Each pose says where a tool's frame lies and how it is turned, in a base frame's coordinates. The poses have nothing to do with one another.
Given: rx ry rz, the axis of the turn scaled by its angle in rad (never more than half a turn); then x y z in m.
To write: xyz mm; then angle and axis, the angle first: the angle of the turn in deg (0 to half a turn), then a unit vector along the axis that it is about. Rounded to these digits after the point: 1 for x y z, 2 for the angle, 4 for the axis.
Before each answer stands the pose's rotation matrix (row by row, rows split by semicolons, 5 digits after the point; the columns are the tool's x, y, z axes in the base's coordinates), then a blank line. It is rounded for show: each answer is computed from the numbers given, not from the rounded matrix.
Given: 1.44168 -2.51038 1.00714 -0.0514 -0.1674 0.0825
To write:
-0.55525 -0.79445 0.24605; -0.74422 0.34256 -0.57340; 0.37125 -0.50150 -0.78146

-51.4 -167.4 82.5 175.62 0.4704 -0.8190 0.3286
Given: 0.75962 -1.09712 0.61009 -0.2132 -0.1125 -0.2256
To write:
0.34366 -0.76067 -0.55070; 0.06647 0.60465 -0.79371; 0.93674 0.23616 0.25836

-213.2 -112.5 -225.6 84.07 0.5177 -0.7477 0.4158
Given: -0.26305 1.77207 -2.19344 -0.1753 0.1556 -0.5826
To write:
-0.93563 0.12244 0.33105; -0.34939 -0.18804 -0.91791; -0.05014 -0.97450 0.21872

-175.3 155.6 -582.6 162.27 -0.0929 0.6257 -0.7745
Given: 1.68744 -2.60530 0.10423 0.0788 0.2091 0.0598
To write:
-0.40915 -0.91244 0.00643; -0.91004 0.40754 -0.07574; 0.06649 -0.03684 -0.99711

78.8 209.1 59.8 177.95 0.5433 -0.8389 0.0336
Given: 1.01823 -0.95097 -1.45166 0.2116 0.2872 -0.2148
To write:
-0.06162 0.31103 -0.94840; -0.99369 -0.10831 0.02905; -0.09369 0.94421 0.31574

211.6 287.2 -214.8 115.28 0.5061 -0.4726 -0.7215
